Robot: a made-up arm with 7 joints.
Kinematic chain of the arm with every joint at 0, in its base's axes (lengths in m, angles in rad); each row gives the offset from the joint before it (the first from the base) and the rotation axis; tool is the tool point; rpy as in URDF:
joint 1: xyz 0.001 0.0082 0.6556 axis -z
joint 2: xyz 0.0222 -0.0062 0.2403 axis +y
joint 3: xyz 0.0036 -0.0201 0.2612 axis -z
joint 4: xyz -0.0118 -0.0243 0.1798 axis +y
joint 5: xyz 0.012 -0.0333 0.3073 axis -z
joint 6: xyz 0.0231 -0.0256 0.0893 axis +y
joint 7: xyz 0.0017 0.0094 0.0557 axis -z
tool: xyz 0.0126 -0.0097 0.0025 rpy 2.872 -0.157 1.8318
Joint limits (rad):
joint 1: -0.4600..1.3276
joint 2: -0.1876..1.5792
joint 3: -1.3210..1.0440
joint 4: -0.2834..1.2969
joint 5: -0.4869..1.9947
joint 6: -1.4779..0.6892
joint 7: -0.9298..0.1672
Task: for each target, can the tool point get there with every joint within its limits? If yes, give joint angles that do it. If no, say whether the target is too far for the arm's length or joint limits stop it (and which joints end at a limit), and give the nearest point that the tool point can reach.
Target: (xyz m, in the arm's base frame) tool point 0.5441 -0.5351 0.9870
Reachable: yes | joints 0.5571 0.8883 0.0655 1.1430 1.4311 0.4215 -0.6126
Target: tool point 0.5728 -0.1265 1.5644
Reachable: yes | joints 0.0900 0.4387 -0.1618 0.4613 0.8517 -0.2037 -0.5257
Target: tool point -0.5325 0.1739 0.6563
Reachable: no: joint limits stop it (at a limit: joint 1, joint 2, joint 4, joint 6) | nearest point -0.2755 -0.5685 0.6871 | short by 0.786 m
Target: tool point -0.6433 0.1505 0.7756
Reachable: no: joint limits stop it (at a limit: joint 1, joint 2, joint 3, joint 4, joint 6) | nearest point -0.4193 -0.1468 1.4020 | short by 0.729 m
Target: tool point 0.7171 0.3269 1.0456
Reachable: yes | joints -0.0633 1.0279 -1.1290 0.8804 0.2097 0.1134 -0.4889
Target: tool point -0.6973 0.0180 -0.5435
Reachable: no: too far | nearest point -0.0793 -0.5271 0.4885 | short by 1.321 m
